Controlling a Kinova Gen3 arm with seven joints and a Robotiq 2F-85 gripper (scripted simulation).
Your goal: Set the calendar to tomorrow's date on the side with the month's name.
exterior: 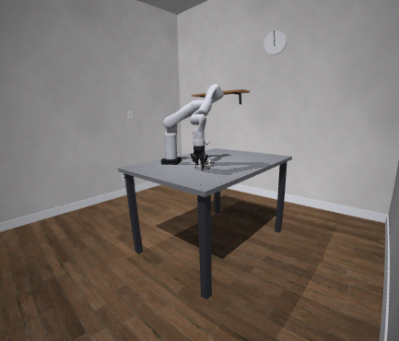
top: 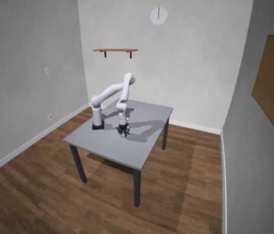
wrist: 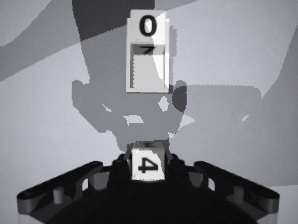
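The white digit cube is 1 cm below my hand. From my hand the other things lie so: calendar tray 11 cm to the left, 2 cm below.
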